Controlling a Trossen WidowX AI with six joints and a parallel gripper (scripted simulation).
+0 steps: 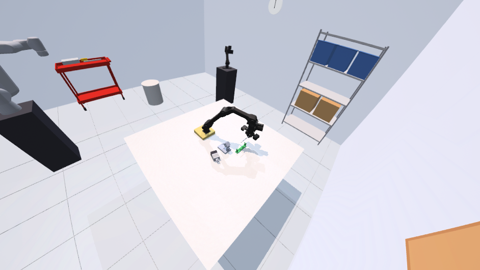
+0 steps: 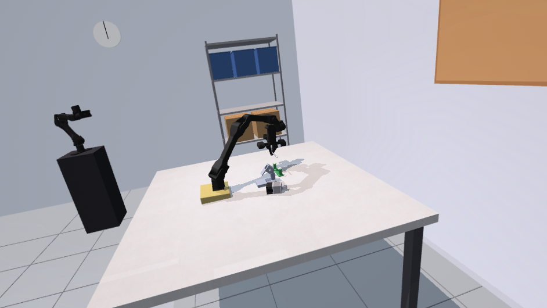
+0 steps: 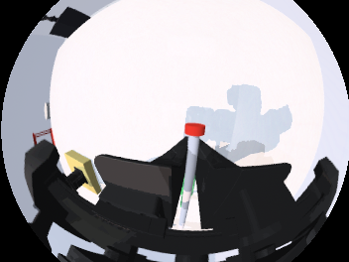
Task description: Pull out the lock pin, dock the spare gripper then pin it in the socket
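Now: the green cradle 10 cm to the right of my gripper tip and 6 cm below it. The rest, counted from my gripper tip: grey mount 22 cm to the right, 9 cm behind, 3 cm below; spare gripper 36 cm to the right, 8 cm behind, 6 cm below.
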